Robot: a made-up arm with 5 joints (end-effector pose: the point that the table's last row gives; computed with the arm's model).
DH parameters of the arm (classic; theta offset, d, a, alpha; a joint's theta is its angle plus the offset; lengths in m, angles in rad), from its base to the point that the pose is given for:
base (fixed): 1.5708 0.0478 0 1.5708
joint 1: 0 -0.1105 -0.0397 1.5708
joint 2: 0 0.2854 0.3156 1.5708
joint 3: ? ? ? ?
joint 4: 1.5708 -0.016 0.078 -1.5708
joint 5: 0 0.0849 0.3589 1.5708
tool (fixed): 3.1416 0.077 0 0
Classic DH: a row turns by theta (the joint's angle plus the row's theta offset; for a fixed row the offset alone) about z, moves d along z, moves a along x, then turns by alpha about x.
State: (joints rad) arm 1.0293 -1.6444 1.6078 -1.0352 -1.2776
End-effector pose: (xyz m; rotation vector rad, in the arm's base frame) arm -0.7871 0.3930 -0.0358 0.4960 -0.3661 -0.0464
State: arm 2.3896 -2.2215 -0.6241 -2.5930 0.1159
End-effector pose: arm -0.9827 -0.0617 0.2066 1.8611 0.4849 0.1904
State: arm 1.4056 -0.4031 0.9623 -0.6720 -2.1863
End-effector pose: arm 0.1351 0.1112 0.5563 0.8111 1.8608 0.2946
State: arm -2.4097 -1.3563 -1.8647 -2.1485 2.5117
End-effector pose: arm -0.6675 -0.3761 0.0596 -2.8492 -0.1112 0.8463
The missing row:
joint 3: 0 -0.348 0.032 1.5708
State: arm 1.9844 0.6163 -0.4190 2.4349 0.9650
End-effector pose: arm 0.6107 0.6023 0.1224 -1.7025 2.4752 0.0482
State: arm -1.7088 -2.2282 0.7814 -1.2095 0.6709
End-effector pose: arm -0.5519 -0.6447 0.3624 -0.8190 -0.2368 1.7270
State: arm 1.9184 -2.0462 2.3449 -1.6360 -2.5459
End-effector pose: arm -0.7205 0.2237 0.0472 1.8538 -0.3611 0.5487
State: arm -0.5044 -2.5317 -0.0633 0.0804 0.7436
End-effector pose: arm -0.2191 -0.4673 -0.2569 0.7445 0.4124 2.3033
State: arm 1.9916 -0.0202 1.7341 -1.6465 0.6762
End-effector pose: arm 0.1822 0.6201 0.3599 -0.3454 -0.3171 -1.6255
